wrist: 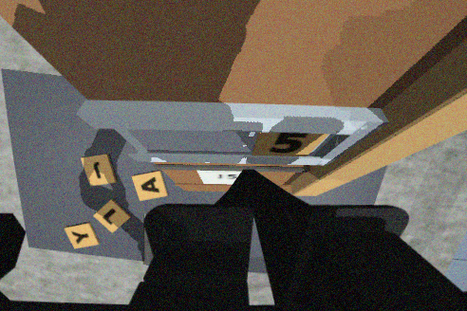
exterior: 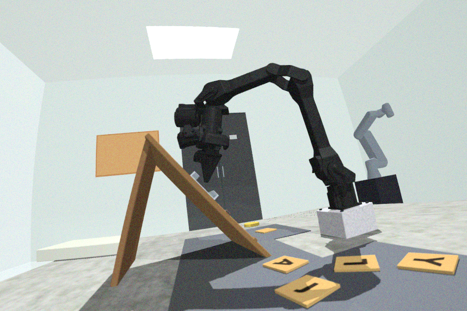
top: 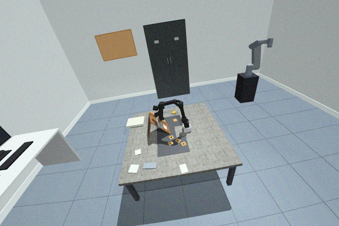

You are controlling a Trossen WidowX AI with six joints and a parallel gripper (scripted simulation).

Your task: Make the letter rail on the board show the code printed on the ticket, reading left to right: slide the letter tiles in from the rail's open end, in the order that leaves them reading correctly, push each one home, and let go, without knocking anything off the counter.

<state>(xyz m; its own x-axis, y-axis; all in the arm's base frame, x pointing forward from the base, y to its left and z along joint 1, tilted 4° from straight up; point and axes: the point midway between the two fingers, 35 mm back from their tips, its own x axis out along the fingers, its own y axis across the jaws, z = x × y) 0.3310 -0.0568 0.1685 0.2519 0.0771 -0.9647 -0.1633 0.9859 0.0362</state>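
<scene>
Now: gripper tip 3 cm to the left of the orange tile marked 5, 3 cm short of it and 2 cm above it. Also, from my gripper tip: white ticket 11 cm below, 4 cm behind, 1 cm to the left; dark mat 18 cm below, 14 cm behind, 6 cm to the left; orange tile 20 cm to the right, 19 cm behind, 18 cm below.
</scene>
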